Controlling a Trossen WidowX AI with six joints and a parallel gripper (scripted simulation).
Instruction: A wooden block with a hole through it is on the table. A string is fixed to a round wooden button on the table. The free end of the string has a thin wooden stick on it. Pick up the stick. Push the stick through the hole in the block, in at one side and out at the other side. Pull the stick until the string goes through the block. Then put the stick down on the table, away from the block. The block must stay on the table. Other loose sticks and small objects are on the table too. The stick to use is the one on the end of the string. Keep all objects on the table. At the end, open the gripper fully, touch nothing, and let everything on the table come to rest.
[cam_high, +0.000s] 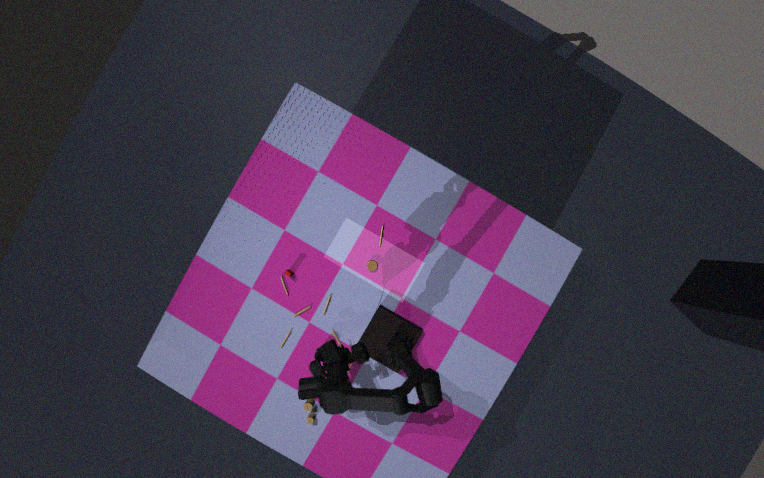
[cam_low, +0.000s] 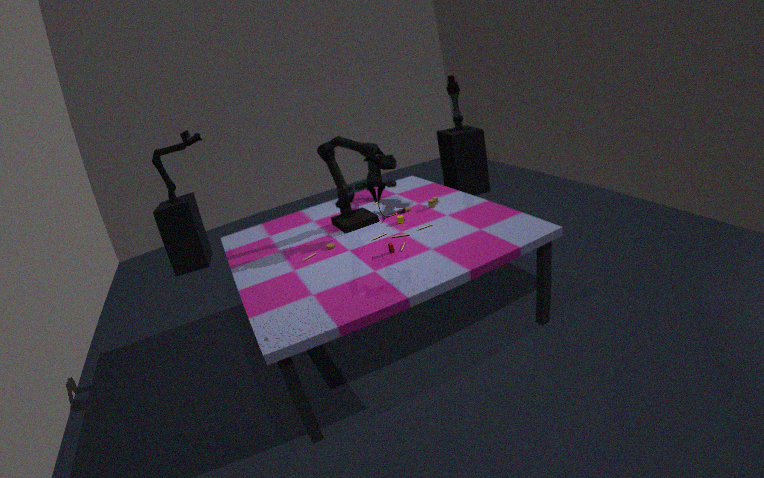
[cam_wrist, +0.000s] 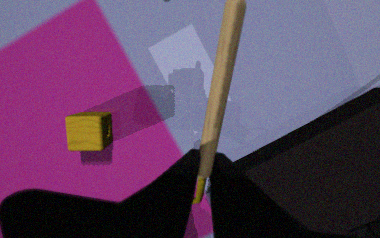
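The yellow wooden block lies 100 mm below my gripper tip, 90 mm to the left of it and 20 mm ahead of it. The rest, counted from my gripper tip: round wooden button: 170 mm to the left, 110 mm below, 110 mm behind; red object: 320 mm ahead, 100 mm below, 50 mm to the right; thin wooden stick: 10 mm to the right, 10 mm ahead, 10 mm above.
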